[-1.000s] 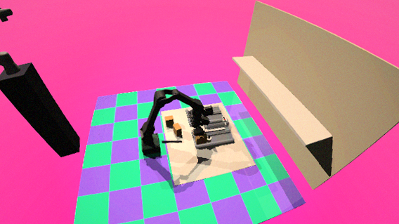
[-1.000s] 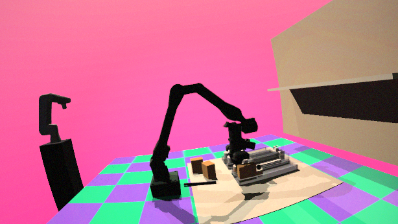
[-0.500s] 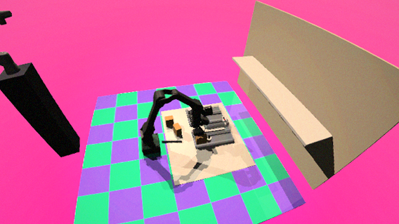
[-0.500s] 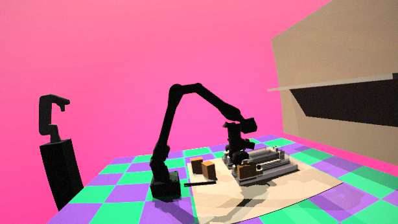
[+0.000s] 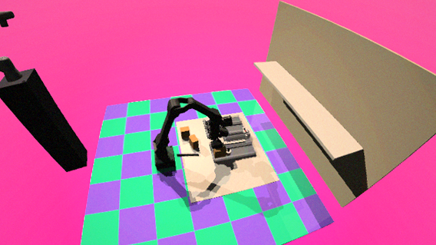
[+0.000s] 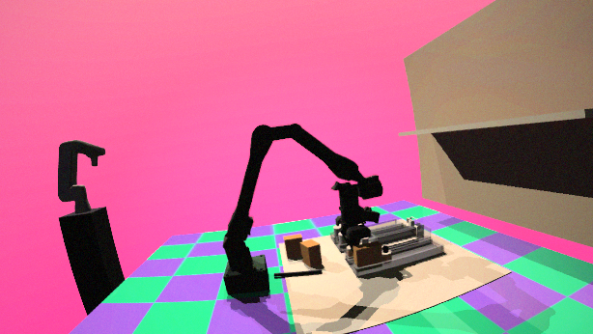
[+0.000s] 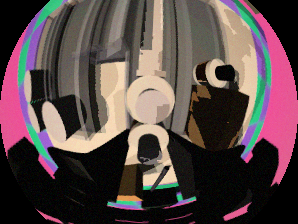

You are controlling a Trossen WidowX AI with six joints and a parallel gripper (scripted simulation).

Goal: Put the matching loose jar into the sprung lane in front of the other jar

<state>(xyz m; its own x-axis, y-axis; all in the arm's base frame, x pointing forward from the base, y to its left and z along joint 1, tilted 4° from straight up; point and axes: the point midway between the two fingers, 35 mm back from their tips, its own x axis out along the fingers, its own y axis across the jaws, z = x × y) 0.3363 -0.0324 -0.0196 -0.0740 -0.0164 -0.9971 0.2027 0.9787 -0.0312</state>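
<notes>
Now: the brown box 8 cm to the right of my gripper tip, 1 cm ahead of it and 1 cm above it. From my gripper tip the other things lie so: black rod: 18 cm behind, 2 cm below; shelf wall: 61 cm ahead, 37 cm above, 13 cm to the right.
</notes>
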